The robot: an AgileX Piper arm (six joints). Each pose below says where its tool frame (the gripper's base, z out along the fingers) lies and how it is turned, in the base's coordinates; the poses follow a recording.
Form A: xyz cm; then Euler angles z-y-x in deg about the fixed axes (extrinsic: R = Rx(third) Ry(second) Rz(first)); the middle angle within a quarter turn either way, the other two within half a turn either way.
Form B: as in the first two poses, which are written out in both.
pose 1, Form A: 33.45 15.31 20.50 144.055 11.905 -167.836
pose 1, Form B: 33.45 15.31 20.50 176.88 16.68 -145.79
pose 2, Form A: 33.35 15.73 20.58 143.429 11.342 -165.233
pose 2, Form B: 33.35 15.73 20.58 174.49 17.73 -145.76
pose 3, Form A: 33.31 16.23 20.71 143.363 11.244 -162.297
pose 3, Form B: 33.31 16.23 20.71 171.89 19.30 -146.50
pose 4, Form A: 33.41 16.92 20.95 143.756 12.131 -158.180
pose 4, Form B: 33.41 16.92 20.95 168.51 22.15 -148.36
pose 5, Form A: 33.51 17.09 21.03 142.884 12.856 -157.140
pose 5, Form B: 33.51 17.09 21.03 168.30 23.45 -147.93
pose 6, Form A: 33.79 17.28 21.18 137.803 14.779 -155.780
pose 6, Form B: 33.79 17.28 21.18 170.49 26.61 -143.24
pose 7, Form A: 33.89 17.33 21.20 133.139 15.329 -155.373
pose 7, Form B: 33.89 17.33 21.20 172.88 27.93 -138.28
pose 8, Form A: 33.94 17.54 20.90 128.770 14.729 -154.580
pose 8, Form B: 33.94 17.54 20.90 174.13 28.59 -133.61
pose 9, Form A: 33.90 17.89 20.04 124.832 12.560 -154.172
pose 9, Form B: 33.90 17.89 20.04 174.27 28.00 -129.15
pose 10, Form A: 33.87 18.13 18.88 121.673 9.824 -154.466
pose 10, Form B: 33.87 18.13 18.88 173.88 26.60 -125.35
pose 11, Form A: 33.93 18.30 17.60 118.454 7.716 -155.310
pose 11, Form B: 33.93 18.30 17.60 174.18 25.17 -121.45
